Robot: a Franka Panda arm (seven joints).
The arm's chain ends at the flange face. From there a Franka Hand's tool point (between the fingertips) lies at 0.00 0.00 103.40 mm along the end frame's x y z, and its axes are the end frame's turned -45 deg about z.
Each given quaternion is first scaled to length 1.
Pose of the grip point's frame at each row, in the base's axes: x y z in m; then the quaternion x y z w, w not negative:
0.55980 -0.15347 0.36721 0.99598 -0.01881 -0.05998 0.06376
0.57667 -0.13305 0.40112 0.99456 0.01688 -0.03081 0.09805
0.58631 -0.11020 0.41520 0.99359 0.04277 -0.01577 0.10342
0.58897 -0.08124 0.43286 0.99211 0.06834 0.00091 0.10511
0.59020 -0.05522 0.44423 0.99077 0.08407 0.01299 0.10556
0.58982 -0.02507 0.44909 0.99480 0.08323 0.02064 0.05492
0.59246 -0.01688 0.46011 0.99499 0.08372 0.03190 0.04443
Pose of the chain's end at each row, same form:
0.57240 -0.14057 0.46903 0.91297 -0.39852 -0.03101 0.08186
0.58266 -0.11278 0.50234 0.92531 -0.36501 0.00906 0.10238
0.58864 -0.08881 0.51634 0.93433 -0.34072 0.02501 0.10158
0.58730 -0.05969 0.53398 0.94274 -0.31653 0.04106 0.09676
0.58570 -0.03382 0.54529 0.94752 -0.30148 0.05240 0.09255
0.58463 -0.01413 0.55178 0.95093 -0.30380 0.04009 0.04284
0.58513 -0.00829 0.56289 0.95129 -0.30342 0.04647 0.02884

